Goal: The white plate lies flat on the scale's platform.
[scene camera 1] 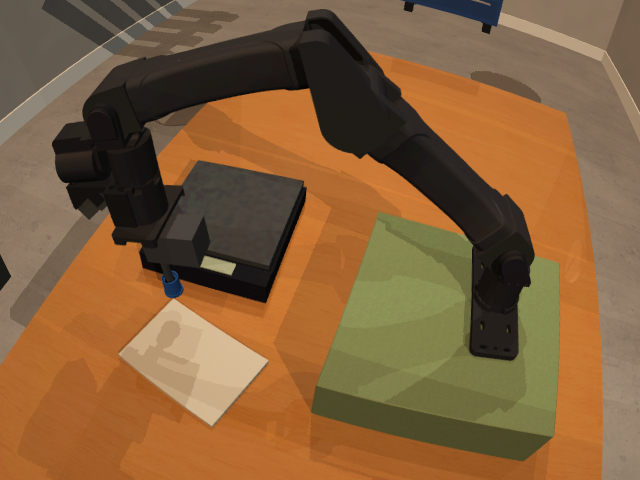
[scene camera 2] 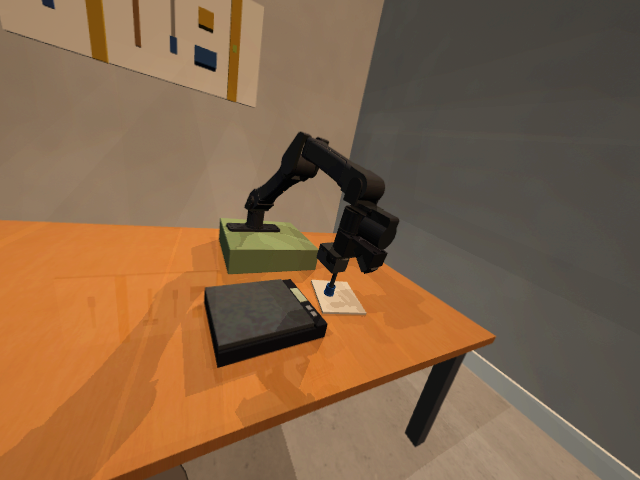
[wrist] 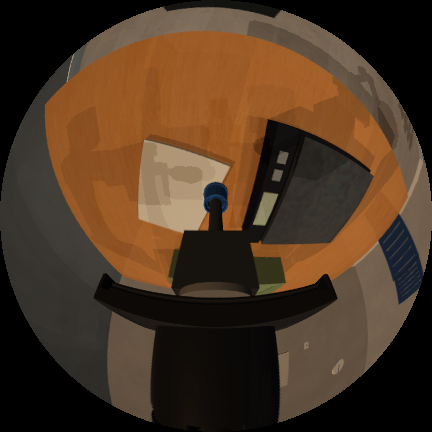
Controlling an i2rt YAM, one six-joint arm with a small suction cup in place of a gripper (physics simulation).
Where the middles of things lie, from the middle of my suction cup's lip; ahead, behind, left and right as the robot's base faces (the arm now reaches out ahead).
Right now my suction cup is 5 cm past the white plate [scene camera 1: 203,369], 7 cm to the right of it and 6 cm above it. The rest, counted from my suction cup: black scale [scene camera 1: 250,216] 2 cm behind, 18 cm to the right, 4 cm below.
